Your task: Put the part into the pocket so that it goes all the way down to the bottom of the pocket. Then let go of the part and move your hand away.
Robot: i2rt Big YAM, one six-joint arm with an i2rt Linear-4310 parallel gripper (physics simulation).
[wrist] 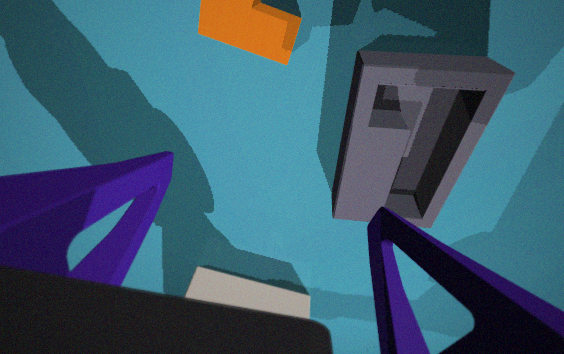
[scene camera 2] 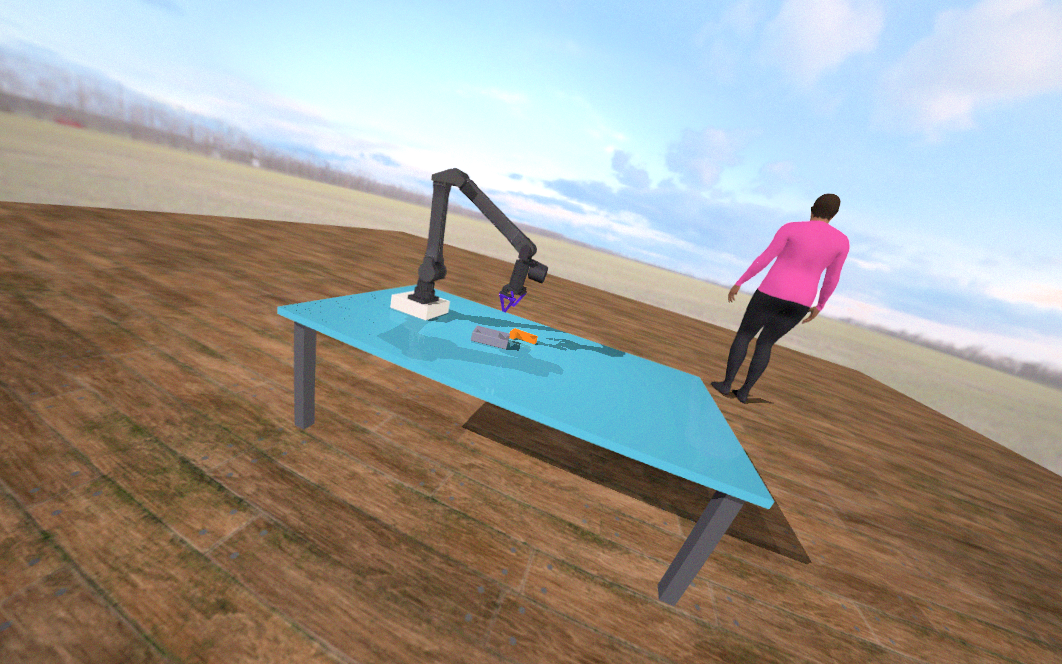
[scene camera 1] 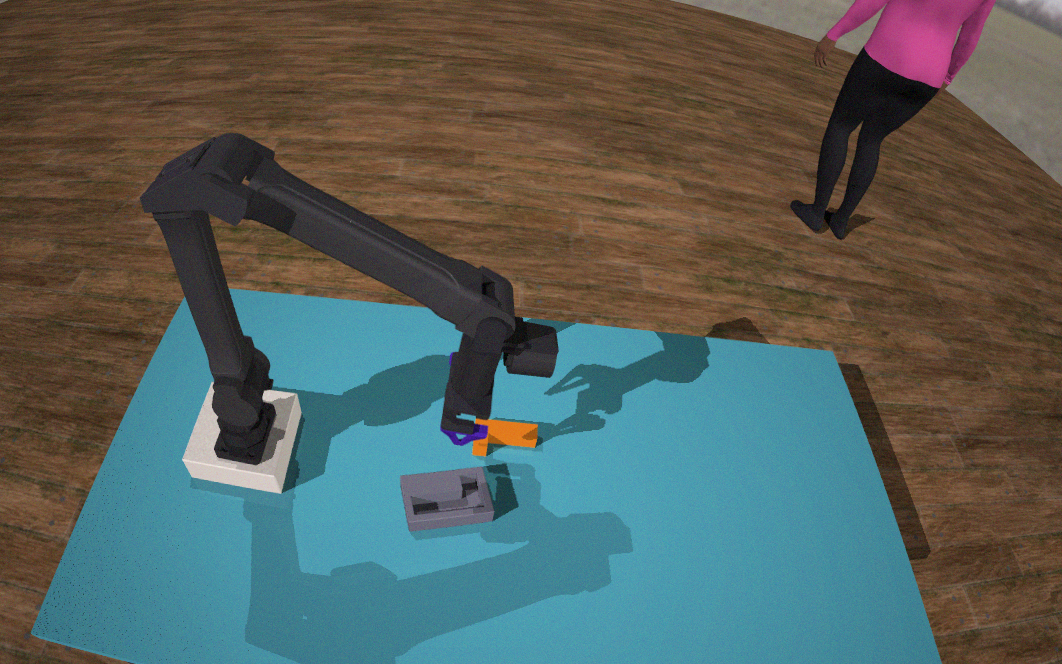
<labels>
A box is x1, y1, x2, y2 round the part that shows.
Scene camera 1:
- my gripper: [440, 352, 495, 445]
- orange L-shaped block: [472, 419, 537, 455], on the table
</labels>
